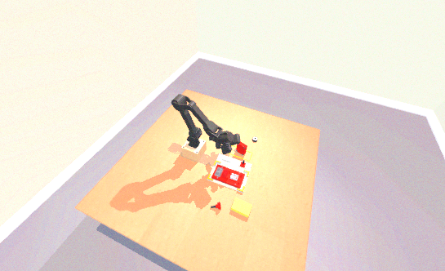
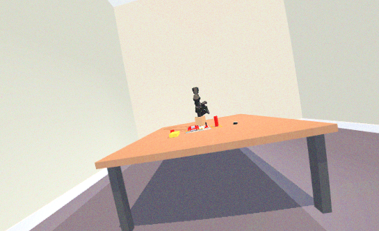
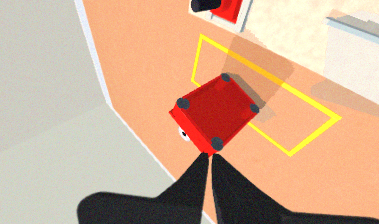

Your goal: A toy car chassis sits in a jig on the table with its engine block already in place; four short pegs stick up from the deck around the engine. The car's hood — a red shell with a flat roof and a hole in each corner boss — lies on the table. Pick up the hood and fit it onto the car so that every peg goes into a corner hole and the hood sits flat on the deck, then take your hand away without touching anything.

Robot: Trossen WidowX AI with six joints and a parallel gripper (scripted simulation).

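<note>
The red hood is 80 mm below my gripper tip, 50 mm to the left of it and 40 mm ahead of it. Also, from my gripper tip: black-and-white wheel 210 mm to the left, 120 mm below, 100 mm ahead; then yellow block 340 mm to the right, 200 mm ahead, 120 mm below; then white jig board 150 mm to the right, 120 mm below, 40 mm ahead.
</note>
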